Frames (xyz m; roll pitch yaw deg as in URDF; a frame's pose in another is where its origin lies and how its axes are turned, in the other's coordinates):
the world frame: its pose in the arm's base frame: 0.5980 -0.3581 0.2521 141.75 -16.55 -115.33
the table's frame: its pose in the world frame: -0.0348 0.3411 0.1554 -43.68 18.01 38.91
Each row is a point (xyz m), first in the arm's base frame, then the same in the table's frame.
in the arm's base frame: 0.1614 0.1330 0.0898
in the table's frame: -0.2291 0.0092 0.3182
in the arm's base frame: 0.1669 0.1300 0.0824
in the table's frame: -0.2365 0.0051 0.3136
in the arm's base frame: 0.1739 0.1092 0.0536
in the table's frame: -0.2553 -0.0232 0.3010
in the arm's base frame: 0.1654 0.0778 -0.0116
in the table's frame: -0.2918 -0.0863 0.3010
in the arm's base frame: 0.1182 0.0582 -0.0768
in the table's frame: -0.3140 -0.1570 0.3381
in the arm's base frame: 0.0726 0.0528 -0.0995
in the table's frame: -0.3083 -0.1926 0.3744
